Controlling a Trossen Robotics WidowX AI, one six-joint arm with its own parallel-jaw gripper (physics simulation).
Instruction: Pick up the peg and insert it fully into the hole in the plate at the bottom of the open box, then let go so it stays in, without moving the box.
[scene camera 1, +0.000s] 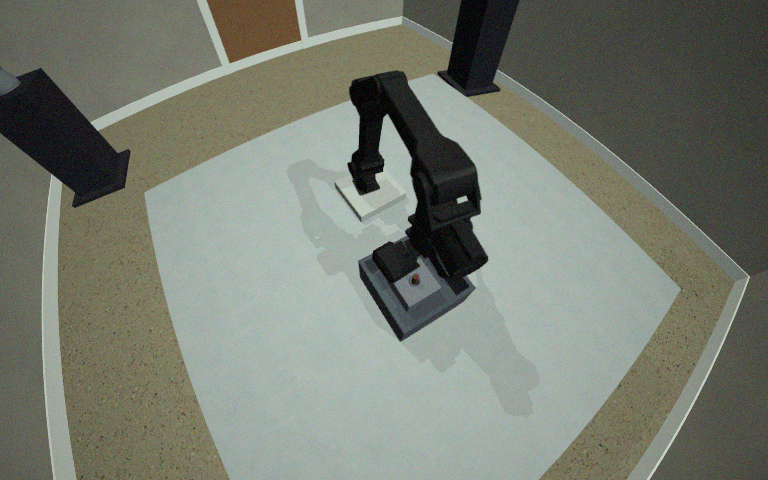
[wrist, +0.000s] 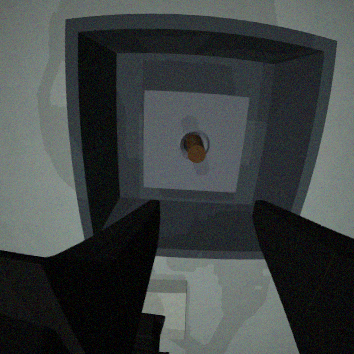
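Seen in the pictures: gripper, between the fingertips: (scene camera 1: 418, 260) (wrist: 206, 209); arm's base, origin of its link: (scene camera 1: 366, 184) (wrist: 144, 322).
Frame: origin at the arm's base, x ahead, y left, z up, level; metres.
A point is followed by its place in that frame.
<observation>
The orange-brown peg (scene camera 1: 415, 279) @(z 0.057, x 0.342, y -0.019 m) (wrist: 196, 153) @(z 0.059, x 0.336, y -0.015 m) stands in the round hole of the pale square plate (scene camera 1: 413, 296) @(z 0.029, x 0.368, y -0.033 m) (wrist: 162, 167) @(z 0.029, x 0.309, y 0.009 m), with its upper part sticking out above the plate. A ring-shaped gap shows around its base in the wrist view. How deep its lower end sits is hidden. The plate lies at the bottom of the open dark grey box (scene camera 1: 380, 304) @(z 0.018, x 0.353, y -0.108 m) (wrist: 73, 125) @(z 0.069, x 0.344, y 0.078 m). My gripper (scene camera 1: 427, 272) @(z 0.129, x 0.330, y -0.018 m) (wrist: 206, 209) @(z 0.129, x 0.330, y -0.018 m) is open, with nothing between its fingers. It is above the box, and in the wrist view the peg is beyond the fingertips, apart from both.
The arm's base stands on a cream square block (scene camera 1: 363, 211) @(z -0.001, x 0.087, y -0.043 m) (wrist: 175, 312) @(z -0.001, x 0.044, y -0.049 m) behind the box. The box rests on a pale floor mat (scene camera 1: 266, 316) @(z -0.029, x 0.263, y -0.374 m). Dark pillars (scene camera 1: 482, 50) (scene camera 1: 59, 135) stand farther off, at the back right and left.
</observation>
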